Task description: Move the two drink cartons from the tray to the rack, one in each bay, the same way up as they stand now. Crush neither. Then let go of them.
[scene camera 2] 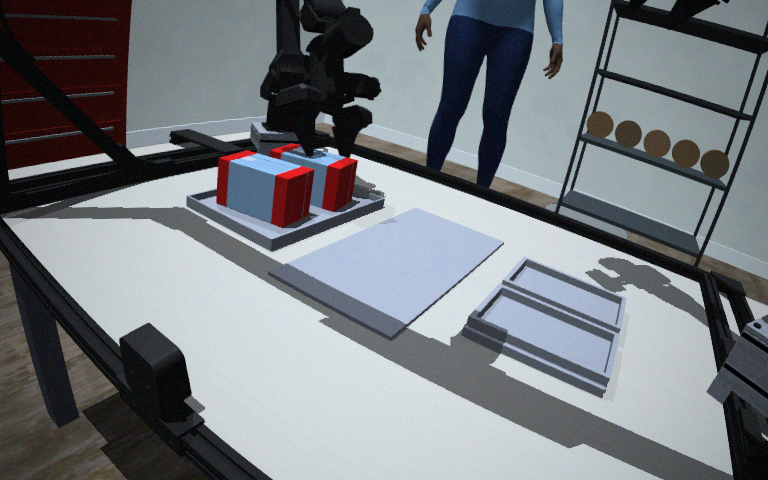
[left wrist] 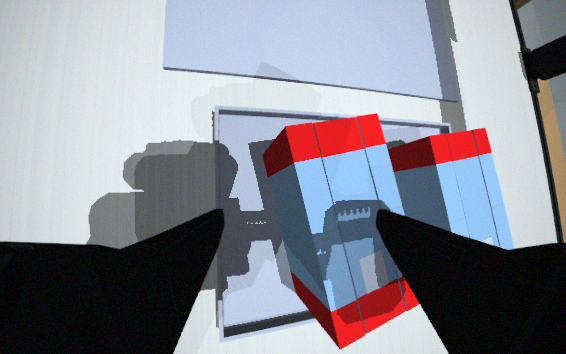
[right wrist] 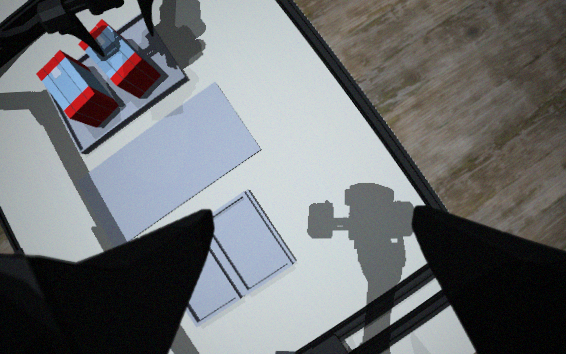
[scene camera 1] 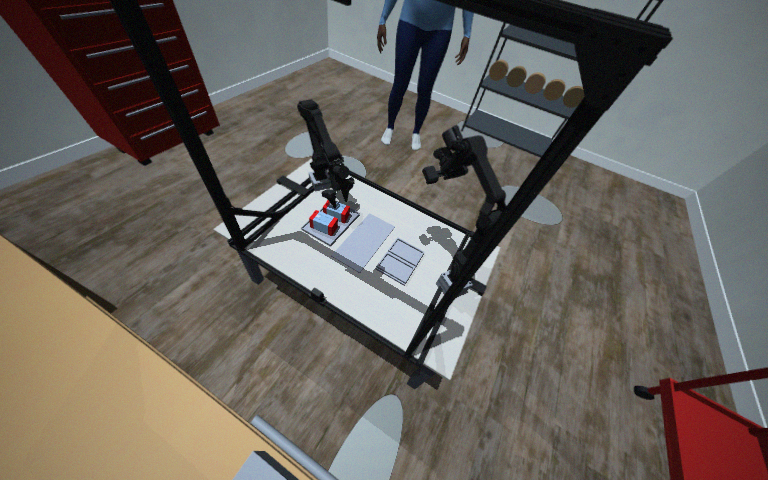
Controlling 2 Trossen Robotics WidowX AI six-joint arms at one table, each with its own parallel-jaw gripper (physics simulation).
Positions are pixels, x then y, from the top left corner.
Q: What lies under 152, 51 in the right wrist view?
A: A grey tray.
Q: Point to a grey mat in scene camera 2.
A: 384, 277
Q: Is my right gripper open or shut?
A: Open.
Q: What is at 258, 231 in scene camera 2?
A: A grey tray.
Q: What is my right gripper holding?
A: Nothing.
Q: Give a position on a grey mat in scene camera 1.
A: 356, 251
